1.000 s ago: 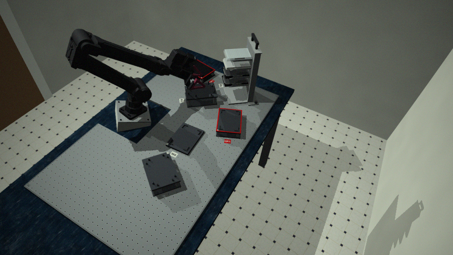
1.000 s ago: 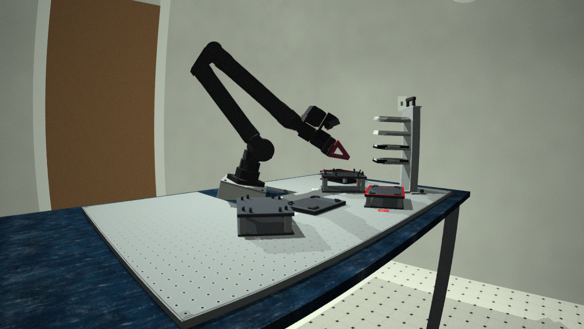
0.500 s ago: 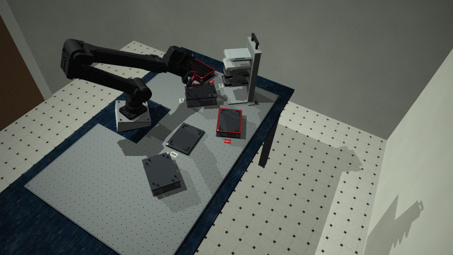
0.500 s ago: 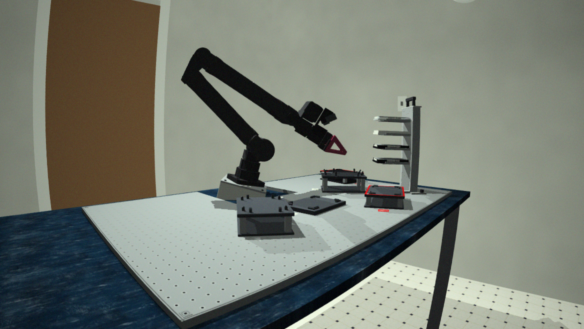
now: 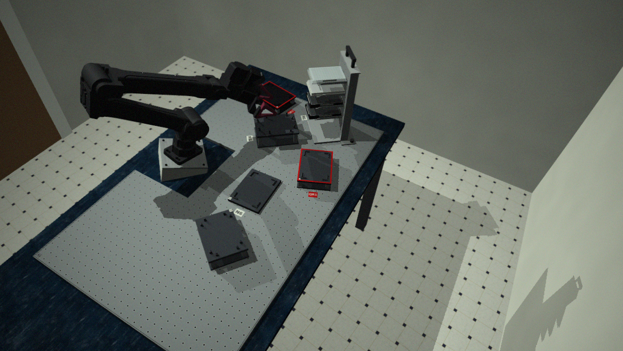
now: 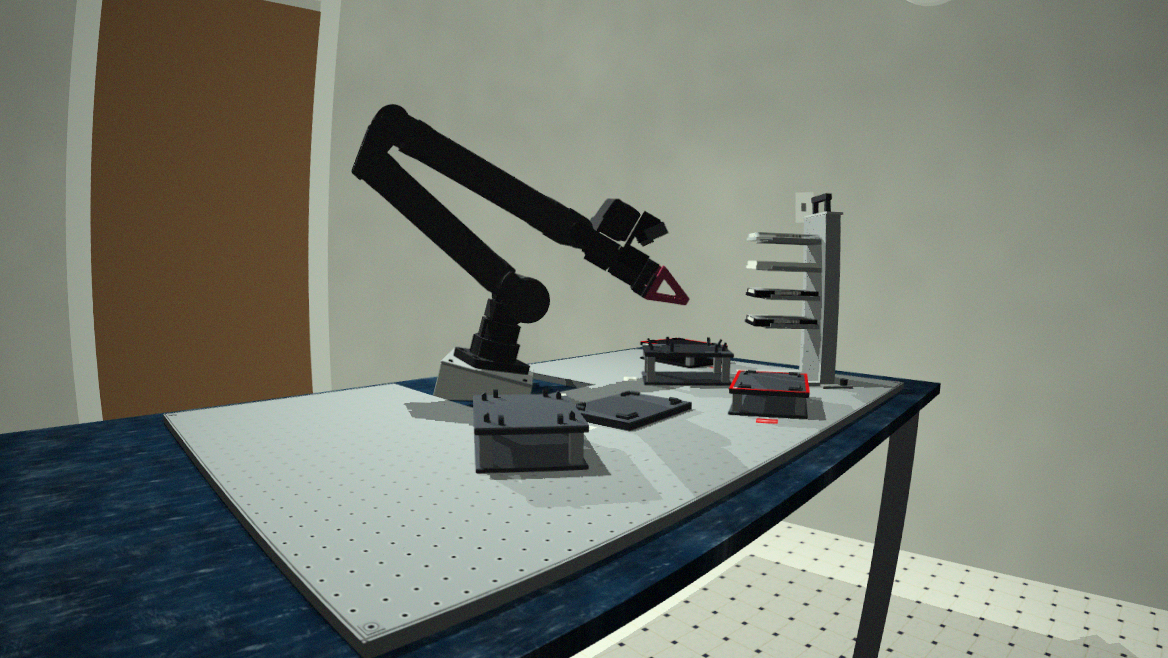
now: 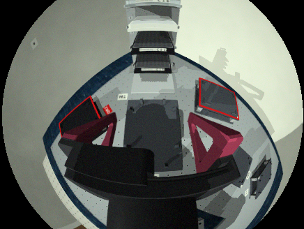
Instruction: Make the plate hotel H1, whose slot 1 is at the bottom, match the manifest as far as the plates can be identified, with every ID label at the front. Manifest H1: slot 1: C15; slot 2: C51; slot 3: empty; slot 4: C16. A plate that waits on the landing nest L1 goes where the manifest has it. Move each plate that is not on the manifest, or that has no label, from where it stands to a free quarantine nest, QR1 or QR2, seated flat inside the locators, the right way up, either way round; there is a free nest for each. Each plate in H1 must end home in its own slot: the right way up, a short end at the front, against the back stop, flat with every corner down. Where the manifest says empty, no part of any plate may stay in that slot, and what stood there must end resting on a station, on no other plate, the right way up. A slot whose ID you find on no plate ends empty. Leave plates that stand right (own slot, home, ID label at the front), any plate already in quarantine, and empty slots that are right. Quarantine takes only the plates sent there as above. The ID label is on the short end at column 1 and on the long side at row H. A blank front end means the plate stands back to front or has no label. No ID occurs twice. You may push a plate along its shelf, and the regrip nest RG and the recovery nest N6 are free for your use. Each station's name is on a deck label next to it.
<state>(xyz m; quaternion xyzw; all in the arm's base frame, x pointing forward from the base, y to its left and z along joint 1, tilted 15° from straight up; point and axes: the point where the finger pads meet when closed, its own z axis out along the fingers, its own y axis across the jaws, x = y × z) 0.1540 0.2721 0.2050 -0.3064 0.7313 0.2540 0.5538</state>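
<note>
The raised regrip nest RG is 10 cm below my hand, 1 cm to the left of it and 1 cm ahead of it. From my hand the other things lie so: quarantine nest QR1 (25 cm ahead, 12 cm below, 6 cm to the right); then plate hotel H1 (20 cm to the left, 19 cm ahead, 1 cm above); then quarantine nest QR2 (18 cm to the left, 14 cm behind, 12 cm below).
</note>
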